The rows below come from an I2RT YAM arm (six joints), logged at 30 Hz.
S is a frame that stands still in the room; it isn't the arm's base.
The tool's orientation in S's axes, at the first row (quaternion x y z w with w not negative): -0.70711, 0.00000, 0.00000, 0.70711
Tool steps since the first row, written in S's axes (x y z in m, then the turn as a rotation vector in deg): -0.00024, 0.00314, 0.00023, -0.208, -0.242, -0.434; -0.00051, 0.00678, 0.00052, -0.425, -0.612, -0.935; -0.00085, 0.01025, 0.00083, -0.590, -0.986, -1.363; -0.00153, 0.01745, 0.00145, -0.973, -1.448, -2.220; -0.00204, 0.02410, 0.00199, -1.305, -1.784, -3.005; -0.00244, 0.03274, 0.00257, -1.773, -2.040, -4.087; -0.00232, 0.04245, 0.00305, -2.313, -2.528, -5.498; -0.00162, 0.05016, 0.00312, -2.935, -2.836, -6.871; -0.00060, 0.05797, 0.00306, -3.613, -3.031, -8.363; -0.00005, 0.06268, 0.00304, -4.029, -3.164, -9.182
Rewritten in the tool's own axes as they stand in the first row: -0.00024, -0.00023, 0.00314, -0.208, 0.434, -0.242; -0.00051, -0.00052, 0.00678, -0.425, 0.935, -0.612; -0.00085, -0.00083, 0.01025, -0.590, 1.363, -0.986; -0.00153, -0.00145, 0.01745, -0.973, 2.220, -1.448; -0.00204, -0.00199, 0.02410, -1.305, 3.005, -1.784; -0.00244, -0.00257, 0.03274, -1.773, 4.087, -2.040; -0.00232, -0.00305, 0.04245, -2.313, 5.498, -2.528; -0.00162, -0.00312, 0.05016, -2.935, 6.871, -2.836; -0.00060, -0.00306, 0.05797, -3.613, 8.363, -3.031; -0.00005, -0.00304, 0.06268, -4.029, 9.182, -3.164
